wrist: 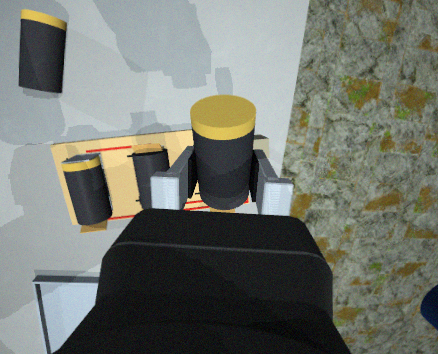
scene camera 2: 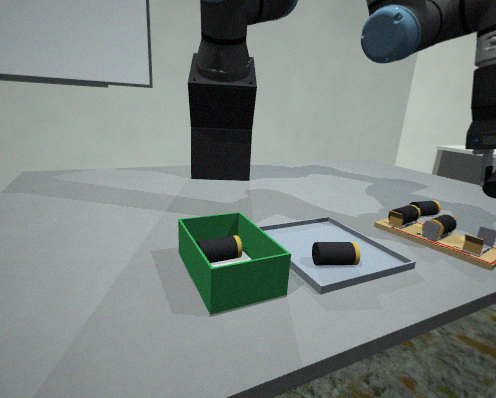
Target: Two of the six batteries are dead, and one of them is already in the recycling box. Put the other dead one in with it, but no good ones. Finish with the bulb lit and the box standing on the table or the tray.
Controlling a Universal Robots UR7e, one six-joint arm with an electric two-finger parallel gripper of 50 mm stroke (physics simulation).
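Where they show: gripper, fingertip midpoint: [wrist: 224,163]; arm's base, origin of the base link: [scene camera 2: 223,68].
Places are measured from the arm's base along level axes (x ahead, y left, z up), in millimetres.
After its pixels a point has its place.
Note:
My gripper [scene camera 2: 489,179] @[x 648, y 104, z -203 mm] [wrist: 224,163] @[x 648, y 104, z -203 mm] is shut on a black battery [wrist: 223,162] @[x 645, y 113, z -173 mm] with its yellow end away from the wrist, held above the right part of the wooden holder [scene camera 2: 382,226] @[x 498, y 39, z -312 mm] [wrist: 119,172] @[x 548, y 88, z -308 mm]. Two batteries [scene camera 2: 404,215] @[x 530, y 51, z -280 mm] [scene camera 2: 442,226] @[x 596, y 47, z -279 mm] [wrist: 89,192] @[x 527, y 83, z -274 mm] [wrist: 151,175] @[x 587, y 87, z -273 mm] lie in the holder's left and middle places; the right place stands empty in the scene view. A loose battery [scene camera 2: 426,207] @[x 523, y 192, z -293 mm] [wrist: 42,55] @[x 521, y 205, z -286 mm] lies behind the holder. Another battery [scene camera 2: 335,253] @[x 530, y -183, z -290 mm] lies on the tray [scene camera 2: 367,282] @[x 576, y -168, z -318 mm] [wrist: 67,315] @[x 424, y -86, z -316 mm]. The green box [scene camera 2: 250,284] @[x 517, y -335, z -288 mm] stands on the table with a battery [scene camera 2: 219,249] @[x 424, y -312, z -290 mm] inside. The bulb does not show.
The tray lies between the green box and the holder. A beige block [wrist: 262,143] @[x 681, y 107, z -227 mm] shows partly behind the held battery. The table's edge [scene camera 2: 350,350] @[x 627, y -297, z -321 mm] runs along the front, with the patterned floor [scene camera 2: 425,360] [wrist: 370,200] beyond it. The robot's black pedestal [scene camera 2: 221,130] @[x 5, y -5, z -169 mm] stands at the back.

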